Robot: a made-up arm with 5 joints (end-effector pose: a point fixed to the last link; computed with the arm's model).
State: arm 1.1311 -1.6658 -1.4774 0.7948 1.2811
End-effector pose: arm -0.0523 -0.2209 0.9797 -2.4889 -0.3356 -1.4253
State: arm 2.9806 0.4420 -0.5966 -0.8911 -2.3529
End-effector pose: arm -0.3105 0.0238 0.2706 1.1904 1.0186 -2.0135
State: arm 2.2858 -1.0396 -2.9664 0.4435 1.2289
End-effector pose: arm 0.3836 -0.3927 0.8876 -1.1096 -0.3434 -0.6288
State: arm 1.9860 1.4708 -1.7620 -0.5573 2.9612
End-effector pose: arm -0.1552 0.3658 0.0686 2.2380 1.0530 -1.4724
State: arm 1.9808 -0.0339 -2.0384 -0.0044 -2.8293
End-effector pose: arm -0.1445 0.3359 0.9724 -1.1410 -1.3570 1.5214
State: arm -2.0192 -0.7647 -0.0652 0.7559 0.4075
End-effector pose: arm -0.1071 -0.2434 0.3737 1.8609 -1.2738 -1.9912
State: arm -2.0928 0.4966 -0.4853 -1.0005 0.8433
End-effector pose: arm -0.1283 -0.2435 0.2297 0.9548 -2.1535 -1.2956
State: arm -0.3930 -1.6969 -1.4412 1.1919 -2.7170
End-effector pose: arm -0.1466 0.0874 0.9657 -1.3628 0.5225 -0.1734
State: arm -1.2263 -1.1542 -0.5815 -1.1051 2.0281
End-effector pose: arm 0.0938 -0.1882 0.8293 1.3996 -1.7186 1.7944
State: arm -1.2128 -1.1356 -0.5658 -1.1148 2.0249
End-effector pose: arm 0.0992 -0.1955 0.8198 1.4265 -1.7354 1.7763
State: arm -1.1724 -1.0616 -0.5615 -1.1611 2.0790
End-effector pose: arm 0.1158 -0.2114 0.8016 1.5406 -1.7397 1.8040
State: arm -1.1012 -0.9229 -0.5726 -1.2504 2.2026
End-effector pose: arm 0.1470 -0.2322 0.7710 1.7617 -1.7200 1.8824
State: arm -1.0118 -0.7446 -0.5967 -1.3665 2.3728
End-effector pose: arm 0.1876 -0.2479 0.7301 -1.8495 1.4968 -1.7846
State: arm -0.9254 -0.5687 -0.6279 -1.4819 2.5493
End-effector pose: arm 0.2264 -0.2526 0.6878 -1.8540 1.2367 -1.6319
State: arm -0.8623 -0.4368 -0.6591 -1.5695 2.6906
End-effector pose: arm 0.2534 -0.2498 0.6563 -1.8358 1.0410 -1.5165
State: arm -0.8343 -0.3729 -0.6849 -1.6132 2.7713
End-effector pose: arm 0.2653 -0.2471 0.6441 -1.8167 0.9327 -1.4664
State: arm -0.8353 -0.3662 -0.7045 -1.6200 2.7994
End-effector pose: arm 0.2658 -0.2475 0.6489 -1.8062 0.8931 -1.4734
